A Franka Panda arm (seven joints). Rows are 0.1 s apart.
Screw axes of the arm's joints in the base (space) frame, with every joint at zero. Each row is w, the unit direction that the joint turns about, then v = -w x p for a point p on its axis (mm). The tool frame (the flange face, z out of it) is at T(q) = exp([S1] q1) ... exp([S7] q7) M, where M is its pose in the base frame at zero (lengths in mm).
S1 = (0, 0, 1, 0, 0, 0)
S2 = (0, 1, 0, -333, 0, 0)
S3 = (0, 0, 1, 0, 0, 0)
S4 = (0, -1, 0, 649, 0, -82.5)
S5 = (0, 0, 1, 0, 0, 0)
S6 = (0, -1, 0, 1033, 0, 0)
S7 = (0, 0, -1, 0, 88, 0)
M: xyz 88 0 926 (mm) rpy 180 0 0 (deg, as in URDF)
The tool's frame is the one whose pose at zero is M.
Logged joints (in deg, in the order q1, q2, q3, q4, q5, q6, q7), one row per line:
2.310, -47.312, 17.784, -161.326, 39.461, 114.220, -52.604
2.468, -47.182, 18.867, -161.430, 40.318, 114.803, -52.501
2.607, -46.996, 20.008, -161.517, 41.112, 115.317, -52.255
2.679, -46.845, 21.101, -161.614, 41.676, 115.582, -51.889
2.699, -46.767, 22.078, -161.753, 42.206, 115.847, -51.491
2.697, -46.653, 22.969, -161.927, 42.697, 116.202, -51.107
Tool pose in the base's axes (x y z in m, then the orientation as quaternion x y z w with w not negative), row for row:
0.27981, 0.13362, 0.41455, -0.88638, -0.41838, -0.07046, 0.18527
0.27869, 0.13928, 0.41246, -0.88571, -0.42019, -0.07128, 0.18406
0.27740, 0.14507, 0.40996, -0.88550, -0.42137, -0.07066, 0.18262
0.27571, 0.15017, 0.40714, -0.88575, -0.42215, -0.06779, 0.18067
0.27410, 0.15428, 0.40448, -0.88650, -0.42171, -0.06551, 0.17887
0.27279, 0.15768, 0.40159, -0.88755, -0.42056, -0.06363, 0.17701
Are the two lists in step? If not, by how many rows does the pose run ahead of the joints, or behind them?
They are in step.
